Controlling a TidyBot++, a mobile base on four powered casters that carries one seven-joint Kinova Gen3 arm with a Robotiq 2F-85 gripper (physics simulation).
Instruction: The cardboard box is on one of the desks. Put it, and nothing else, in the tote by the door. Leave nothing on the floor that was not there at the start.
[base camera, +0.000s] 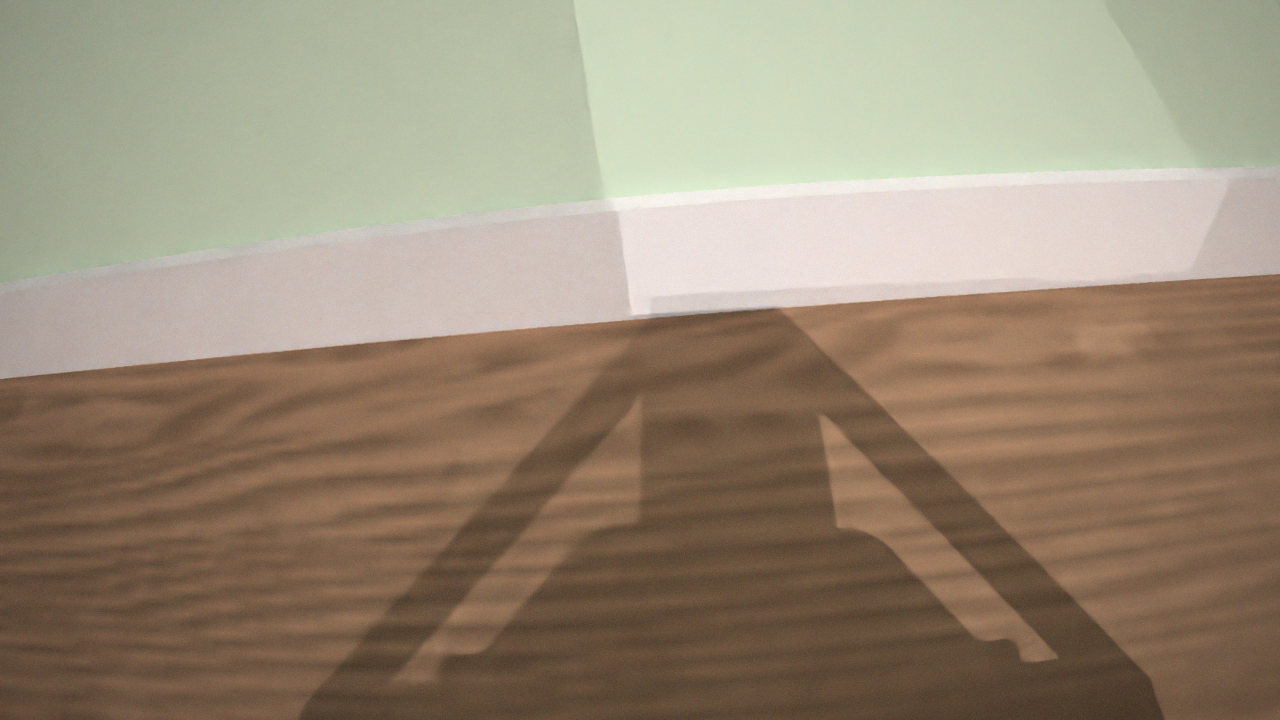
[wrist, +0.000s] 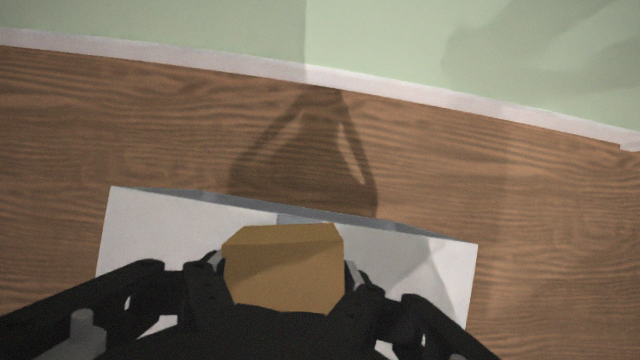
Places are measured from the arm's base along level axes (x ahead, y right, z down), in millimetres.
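Pixels of known places: gripper, between the fingertips: (wrist: 287, 268).
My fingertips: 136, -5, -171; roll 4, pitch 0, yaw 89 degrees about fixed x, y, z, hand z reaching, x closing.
Behind a point stands the place of what it marks, as x, y, z.
My gripper (wrist: 287, 268) @(136, -5, -171) is shut on the cardboard box, with one black finger on each side of it. The cardboard box (wrist: 286, 287) @(135, -4, -199) is a small tan-brown block with cut-looking corners, low in the middle of the wrist view. It is held above a white, flat-topped surface, which looks like my own base. The fingers and the gripper body hide the box's lower part. The gripper and the box do not show in the base camera view. The tote, the desks and the door do not show in either view.
A pale green wall (base camera: 805, 89) @(504, 71, 244) (wrist: 375, 40) @(505, 90, 160) with a white baseboard (base camera: 447, 268) @(485, -155, 338) (wrist: 200, 59) @(481, -319, 340) runs across the front, close ahead. The white top (wrist: 150, 230) lies beneath the gripper. Brown wood floor (base camera: 179, 492) @(355, -337, 397) (wrist: 100, 125) @(276, -585, 397) carries a dark shadow that reaches the baseboard.
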